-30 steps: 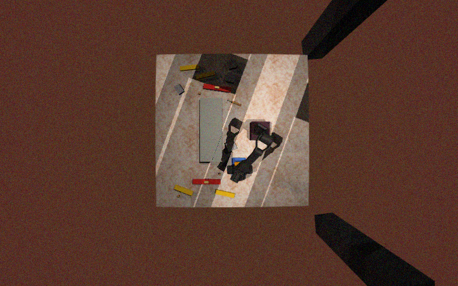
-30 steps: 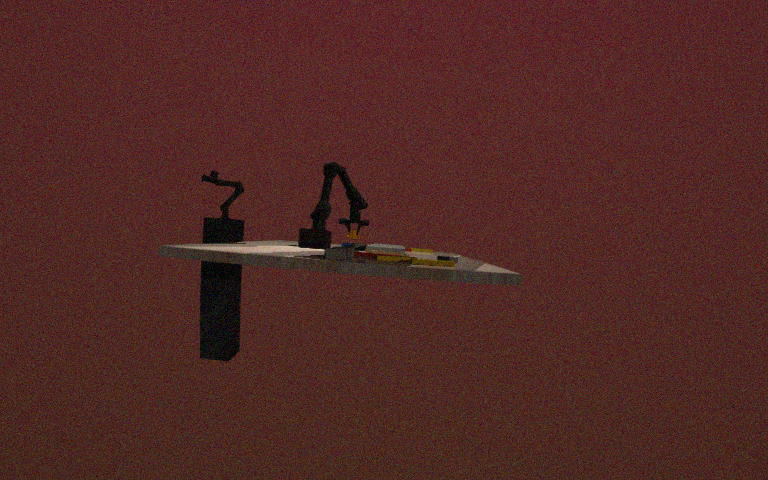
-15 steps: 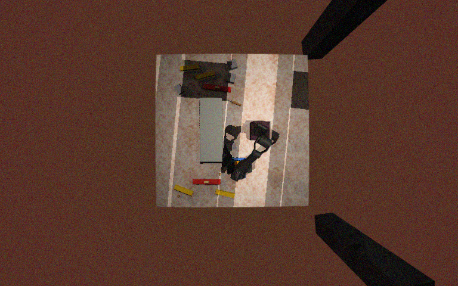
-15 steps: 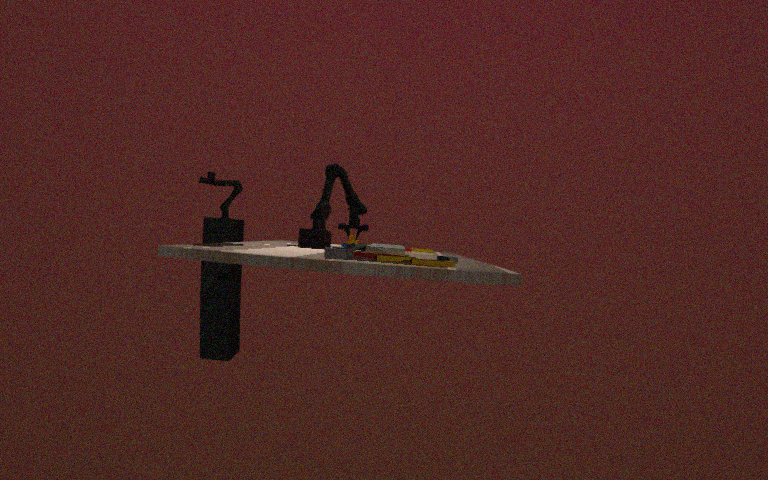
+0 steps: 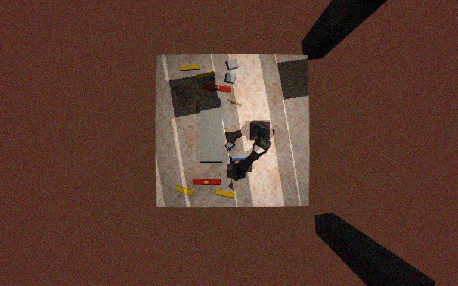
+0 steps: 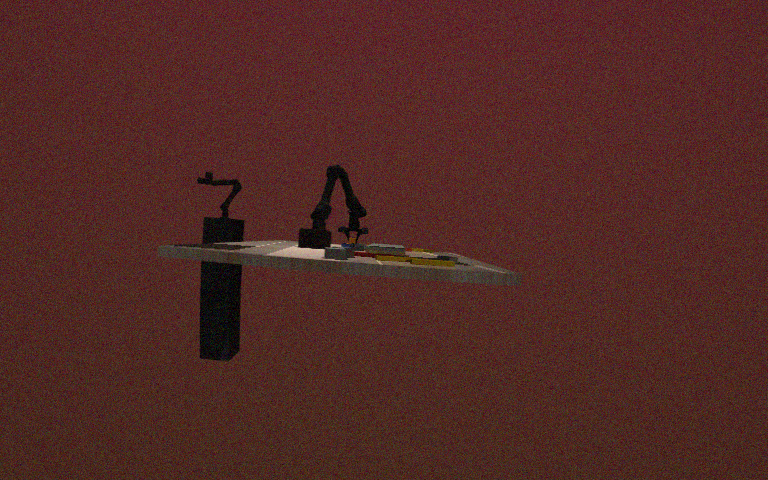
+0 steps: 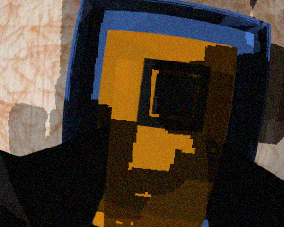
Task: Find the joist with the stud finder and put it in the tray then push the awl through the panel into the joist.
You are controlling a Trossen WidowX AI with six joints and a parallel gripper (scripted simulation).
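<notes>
Right now the stud finder is 1 cm to the left of my gripper tip and 2 cm above it. From my gripper tip the other things lie so: blue tray 1 cm to the right, 2 cm below; awl 1 cm behind, 56 cm to the right, 2 cm below.
</notes>
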